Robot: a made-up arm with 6 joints.
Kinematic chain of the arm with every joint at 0, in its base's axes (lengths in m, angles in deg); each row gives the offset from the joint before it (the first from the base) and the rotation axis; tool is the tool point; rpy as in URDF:
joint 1: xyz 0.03 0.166 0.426 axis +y
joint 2: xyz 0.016 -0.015 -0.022 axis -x
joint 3: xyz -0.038 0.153 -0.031 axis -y
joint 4: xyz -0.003 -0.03 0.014 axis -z
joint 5: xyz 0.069 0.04 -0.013 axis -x
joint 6: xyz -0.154 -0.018 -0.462 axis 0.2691 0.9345 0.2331
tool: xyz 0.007 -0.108 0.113 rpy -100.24 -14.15 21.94
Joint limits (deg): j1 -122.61..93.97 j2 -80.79..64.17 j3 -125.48..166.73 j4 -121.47..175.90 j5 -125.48..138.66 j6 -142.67..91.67
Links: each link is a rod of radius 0.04 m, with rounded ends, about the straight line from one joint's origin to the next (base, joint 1, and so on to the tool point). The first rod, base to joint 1, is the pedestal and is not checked.
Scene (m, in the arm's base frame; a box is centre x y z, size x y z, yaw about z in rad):
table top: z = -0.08
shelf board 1: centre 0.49 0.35 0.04 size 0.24 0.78 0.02 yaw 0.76
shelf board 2: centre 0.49 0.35 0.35 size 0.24 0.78 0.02 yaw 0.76
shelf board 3: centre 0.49 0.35 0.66 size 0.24 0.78 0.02 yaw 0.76
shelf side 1: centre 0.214 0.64 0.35 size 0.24 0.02 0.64 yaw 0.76
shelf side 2: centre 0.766 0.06 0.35 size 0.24 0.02 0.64 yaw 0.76
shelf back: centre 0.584 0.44 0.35 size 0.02 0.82 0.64 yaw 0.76
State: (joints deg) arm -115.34 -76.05 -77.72 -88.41 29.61 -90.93
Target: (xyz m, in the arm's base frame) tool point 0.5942 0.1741 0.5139
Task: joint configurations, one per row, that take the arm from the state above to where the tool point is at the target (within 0.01 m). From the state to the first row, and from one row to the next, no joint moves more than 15 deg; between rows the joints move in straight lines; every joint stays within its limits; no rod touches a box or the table.
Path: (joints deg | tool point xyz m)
1: -112.27 -62.85 -87.27 -74.93 38.36 -82.74 | 0.4119 0.2922 0.2503
2: -109.20 -49.65 -96.82 -61.46 47.10 -74.56 | 0.3967 0.1326 0.2709
3: -106.13 -36.44 -106.38 -47.98 55.85 -66.37 | 0.3153 -0.0069 0.2993
4: -103.07 -23.24 -115.93 -34.50 64.59 -58.19 | 0.1922 -0.0924 0.3501
5: -100.00 -10.04 -125.48 -21.03 73.34 -50.00 | 0.0718 -0.1097 0.4290
6: -103.83 -11.63 -112.55 -30.19 68.66 -58.20 | 0.1273 -0.1185 0.3715
7: -107.66 -13.23 -99.62 -39.36 63.97 -66.40 | 0.2130 -0.1079 0.3443
8: -111.49 -14.82 -86.68 -48.53 59.29 -74.60 | 0.3102 -0.0766 0.3593
9: -115.32 -16.42 -73.75 -57.69 54.61 -82.80 | 0.3969 -0.0260 0.4185
10: -119.16 -18.01 -60.82 -66.86 49.93 -91.00 | 0.4529 0.0398 0.5140
11: -120.31 -17.08 -60.34 -73.99 45.01 -103.62 | 0.5063 0.0792 0.5191
12: -121.46 -16.14 -59.86 -81.12 40.09 -116.24 | 0.5539 0.1249 0.5198
13: -122.61 -15.21 -59.37 -88.26 35.16 -128.85 | 0.5942 0.1741 0.5139

